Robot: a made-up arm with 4 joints.
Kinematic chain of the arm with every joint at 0, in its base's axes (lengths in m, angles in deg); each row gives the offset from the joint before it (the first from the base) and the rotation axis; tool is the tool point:
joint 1: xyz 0 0 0.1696 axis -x
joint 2: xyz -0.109 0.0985 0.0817 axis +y
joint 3: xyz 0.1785 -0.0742 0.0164 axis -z
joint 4: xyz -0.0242 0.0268 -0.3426 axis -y
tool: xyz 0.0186 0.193 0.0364
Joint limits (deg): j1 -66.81..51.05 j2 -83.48..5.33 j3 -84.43..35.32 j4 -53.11..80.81
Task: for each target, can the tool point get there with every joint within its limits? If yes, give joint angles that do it. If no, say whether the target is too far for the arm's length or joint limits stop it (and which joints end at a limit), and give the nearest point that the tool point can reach.
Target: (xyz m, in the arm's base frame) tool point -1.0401 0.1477 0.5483
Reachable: no: too far | nearest point -0.1729 0.2372 0.1755 | short by 0.948 m
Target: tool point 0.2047 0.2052 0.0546
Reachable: yes | joints 27.96 -53.70 -19.31 -30.61
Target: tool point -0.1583 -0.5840 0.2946
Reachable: no: joint limits stop it (at a limit: joint 1, joint 3, joint 4) | nearest point -0.1417 -0.1797 0.0388 | short by 0.479 m
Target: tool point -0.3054 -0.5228 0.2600
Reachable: no: joint limits stop it (at a limit: joint 1, joint 2, joint 3, joint 4) | nearest point -0.1827 -0.1741 0.0433 | short by 0.428 m
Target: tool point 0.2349 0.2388 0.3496
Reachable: yes | joints -1.72 -73.05 -0.04 -27.37
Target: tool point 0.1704 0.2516 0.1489
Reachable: yes | joints -11.68 -39.15 -2.03 67.24
